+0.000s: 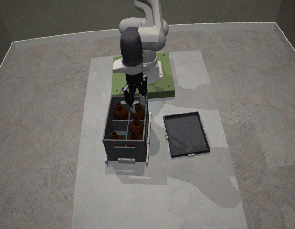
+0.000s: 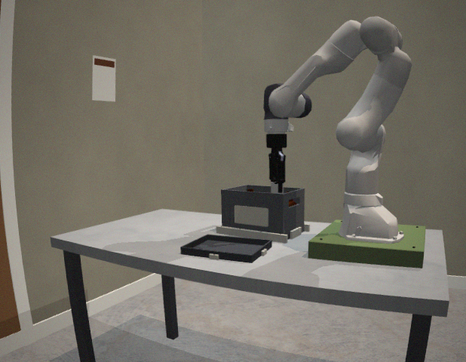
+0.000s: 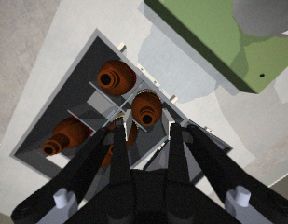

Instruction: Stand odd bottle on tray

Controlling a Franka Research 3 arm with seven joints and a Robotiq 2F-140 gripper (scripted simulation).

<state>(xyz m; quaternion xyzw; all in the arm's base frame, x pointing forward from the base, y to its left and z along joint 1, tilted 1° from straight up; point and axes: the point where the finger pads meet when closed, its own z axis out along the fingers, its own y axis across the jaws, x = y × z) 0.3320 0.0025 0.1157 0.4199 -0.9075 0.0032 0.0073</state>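
My hand is 90 mm to the left of the brown bottle and 90 mm above it. The rest, counted from my hand: black tray: 40 mm ahead, 240 mm to the left, 160 mm below; then dark grey crate: 90 mm ahead, 40 mm to the right, 90 mm below; then glass bottle: 180 mm ahead, 80 mm to the right, 90 mm below.
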